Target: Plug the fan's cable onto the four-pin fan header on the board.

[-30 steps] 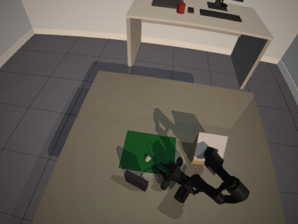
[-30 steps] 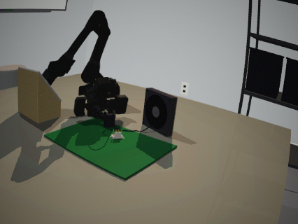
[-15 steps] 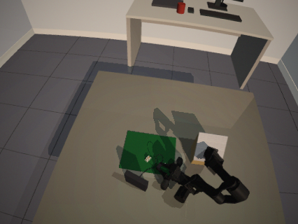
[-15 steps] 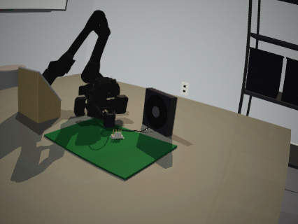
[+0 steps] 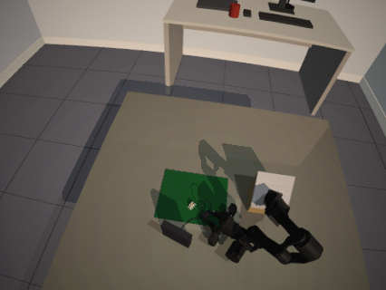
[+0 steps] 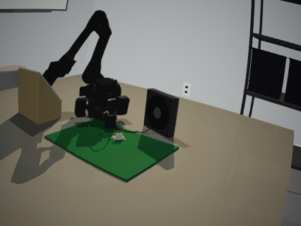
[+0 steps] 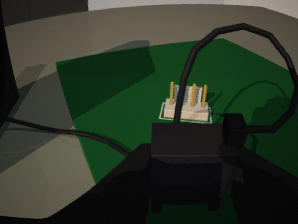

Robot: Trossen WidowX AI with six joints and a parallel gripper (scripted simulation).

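Right now the black plug is 10 mm below my gripper tip. The rest, counted from my gripper tip: black fan (110 mm to the left, 80 mm ahead, 30 mm above); then green board (80 mm to the right, 70 mm ahead, 50 mm below).
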